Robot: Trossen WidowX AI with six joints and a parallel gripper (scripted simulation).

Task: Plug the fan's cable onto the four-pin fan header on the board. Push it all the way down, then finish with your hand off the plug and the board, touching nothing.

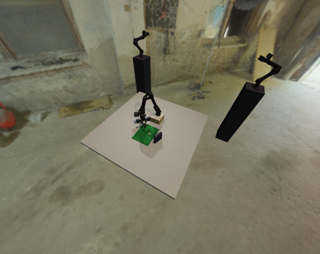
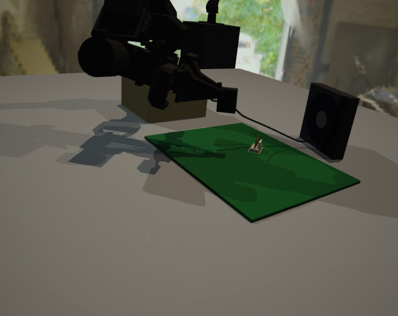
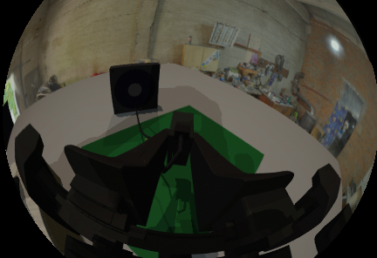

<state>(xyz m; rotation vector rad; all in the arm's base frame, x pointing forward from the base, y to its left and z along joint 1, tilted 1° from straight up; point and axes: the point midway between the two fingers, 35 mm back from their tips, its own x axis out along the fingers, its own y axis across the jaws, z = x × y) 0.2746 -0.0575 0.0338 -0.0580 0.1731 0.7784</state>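
Right now my gripper tip is 4 cm short of the green board, 4 cm to the right of it and 12 cm above it. From my gripper tip the other things lie so: four-pin header: 2 cm ahead, 8 cm to the left, 11 cm below; then black fan plug: 1 cm below; then black fan: 5 cm ahead, 21 cm to the left, 5 cm below.
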